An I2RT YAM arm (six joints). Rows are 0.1 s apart.
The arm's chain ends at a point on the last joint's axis. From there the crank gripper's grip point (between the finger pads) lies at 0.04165 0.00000 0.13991 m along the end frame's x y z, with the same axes.
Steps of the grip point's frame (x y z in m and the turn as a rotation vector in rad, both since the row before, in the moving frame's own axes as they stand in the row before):
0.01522, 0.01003, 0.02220, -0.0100, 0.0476, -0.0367
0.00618, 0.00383, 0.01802, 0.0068, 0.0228, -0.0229
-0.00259, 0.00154, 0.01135, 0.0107, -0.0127, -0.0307
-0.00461, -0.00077, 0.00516, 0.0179, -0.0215, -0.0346
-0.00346, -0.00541, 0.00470, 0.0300, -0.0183, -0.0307
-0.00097, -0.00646, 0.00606, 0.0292, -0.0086, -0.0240
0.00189, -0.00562, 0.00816, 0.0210, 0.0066, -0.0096
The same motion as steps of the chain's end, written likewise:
0.00861, 0.01029, 0.02434, -0.0100, 0.0476, -0.0367
0.00302, 0.00577, 0.01901, 0.0068, 0.0228, -0.0229
-0.00077, 0.00429, 0.01085, 0.0107, -0.0127, -0.0307
-0.00153, 0.00313, 0.00433, 0.0179, -0.0215, -0.0346
-0.00081, 0.00004, 0.00404, 0.0300, -0.0183, -0.0307
0.00030, -0.00139, 0.00578, 0.0292, -0.0086, -0.0240
0.00098, -0.00228, 0.00847, 0.0210, 0.0066, -0.0096

